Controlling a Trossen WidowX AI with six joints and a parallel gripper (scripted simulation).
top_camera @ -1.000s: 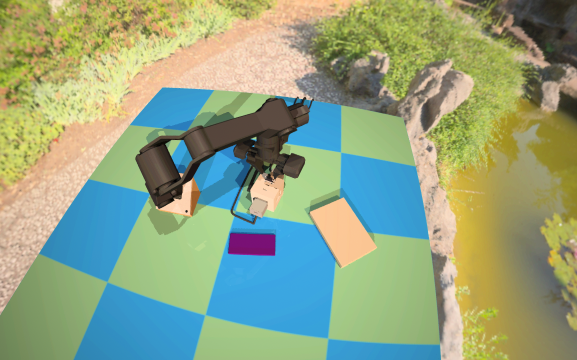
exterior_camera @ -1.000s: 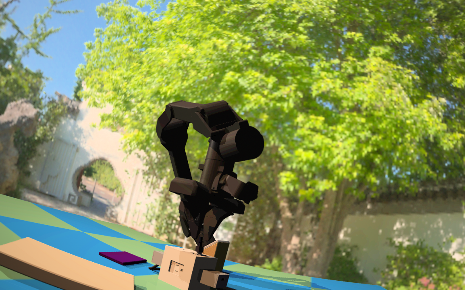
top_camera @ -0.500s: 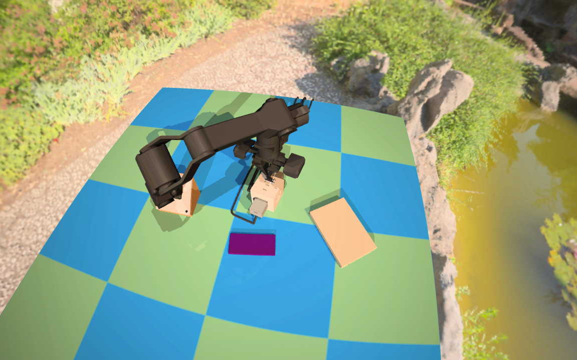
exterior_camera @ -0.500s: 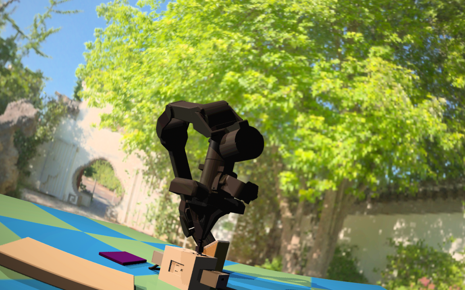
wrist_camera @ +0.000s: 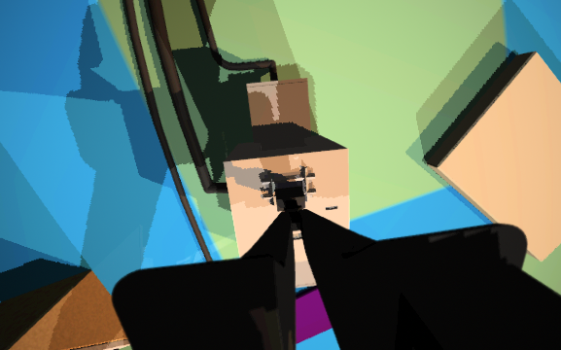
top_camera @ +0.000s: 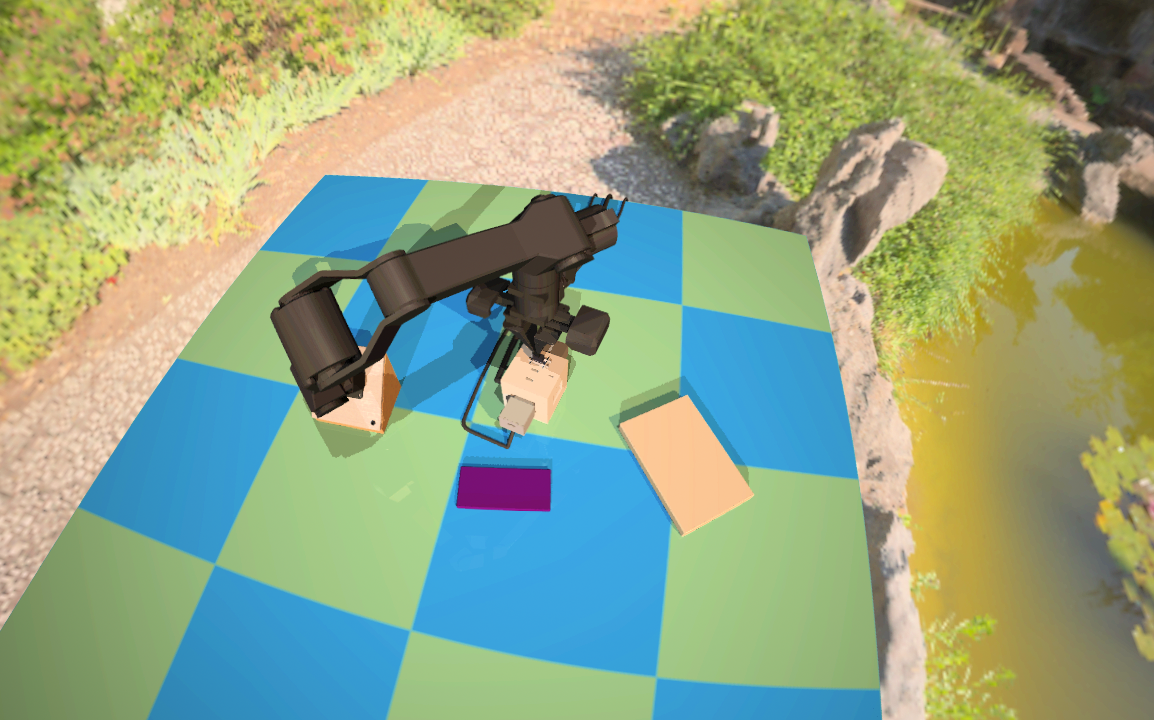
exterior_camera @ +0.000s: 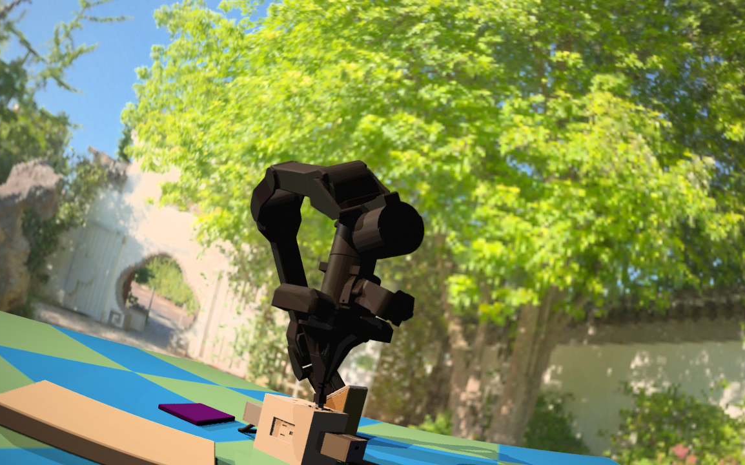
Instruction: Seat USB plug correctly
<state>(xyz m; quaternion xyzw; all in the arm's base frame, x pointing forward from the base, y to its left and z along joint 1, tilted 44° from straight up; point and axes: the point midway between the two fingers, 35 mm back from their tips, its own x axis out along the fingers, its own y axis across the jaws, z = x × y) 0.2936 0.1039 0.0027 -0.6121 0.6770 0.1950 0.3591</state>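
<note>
My gripper tip is now 4 cm above the USB socket and 1 cm to the right of it. Round my gripper tip: flat tan board (24 cm ahead, 10 cm below, 9 cm to the right); then USB plug (2 cm below); then purple flat card (18 cm to the right, 11 cm below, 2 cm behind).
</note>
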